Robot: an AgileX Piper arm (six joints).
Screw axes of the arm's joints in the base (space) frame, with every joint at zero. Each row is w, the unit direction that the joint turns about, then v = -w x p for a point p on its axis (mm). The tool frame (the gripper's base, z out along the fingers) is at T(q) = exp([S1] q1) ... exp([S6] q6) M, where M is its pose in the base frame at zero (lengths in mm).
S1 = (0, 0, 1, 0.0, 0.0, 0.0)
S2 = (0, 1, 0, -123.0, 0.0, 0.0)
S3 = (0, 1, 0, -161.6, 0.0, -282.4)
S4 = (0.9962, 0, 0.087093, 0.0, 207.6, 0.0)
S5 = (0, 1, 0, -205.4, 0.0, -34.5)
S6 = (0.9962, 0, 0.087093, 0.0, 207.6, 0.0)
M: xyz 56.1 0.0 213.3 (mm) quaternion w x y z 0.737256 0 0.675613 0
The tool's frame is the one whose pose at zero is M.
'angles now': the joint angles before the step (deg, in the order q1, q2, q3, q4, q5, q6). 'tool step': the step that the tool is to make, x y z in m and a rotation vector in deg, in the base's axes. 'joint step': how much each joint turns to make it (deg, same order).
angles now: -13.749 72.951 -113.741 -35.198 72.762 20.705
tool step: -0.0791 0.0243 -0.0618 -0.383 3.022 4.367
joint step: 0.025 -22.871 29.365 2.580 -5.222 -1.310
